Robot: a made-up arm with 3 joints. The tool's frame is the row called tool.
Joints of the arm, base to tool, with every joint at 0 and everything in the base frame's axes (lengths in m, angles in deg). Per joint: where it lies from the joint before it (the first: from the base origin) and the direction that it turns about. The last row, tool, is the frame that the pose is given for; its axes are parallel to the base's.
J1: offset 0 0 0.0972 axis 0 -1 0
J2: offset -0.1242 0.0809 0.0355 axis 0 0 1
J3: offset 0.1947 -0.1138 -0.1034 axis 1 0 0
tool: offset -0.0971 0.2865 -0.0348
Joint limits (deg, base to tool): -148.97..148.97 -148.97..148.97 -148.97..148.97
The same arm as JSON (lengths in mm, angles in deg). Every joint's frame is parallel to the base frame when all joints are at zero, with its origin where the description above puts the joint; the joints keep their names.
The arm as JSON. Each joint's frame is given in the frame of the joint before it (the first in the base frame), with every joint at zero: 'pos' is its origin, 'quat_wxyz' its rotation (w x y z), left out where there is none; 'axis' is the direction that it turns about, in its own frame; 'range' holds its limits. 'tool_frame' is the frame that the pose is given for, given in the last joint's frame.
{"length_unit": "mm", "angle_unit": "deg", "joints": [
  {"joint": "J1", "pos": [0.0, 0.0, 97.2], "axis": "-y", "range": [-148.97, 148.97]},
  {"joint": "J2", "pos": [-124.2, 80.9, 35.5], "axis": "+z", "range": [-148.97, 148.97]},
  {"joint": "J3", "pos": [194.7, -113.8, -103.4], "axis": "+x", "range": [-148.97, 148.97]}
], "tool_frame": {"pos": [-97.1, 286.5, -34.8]}}

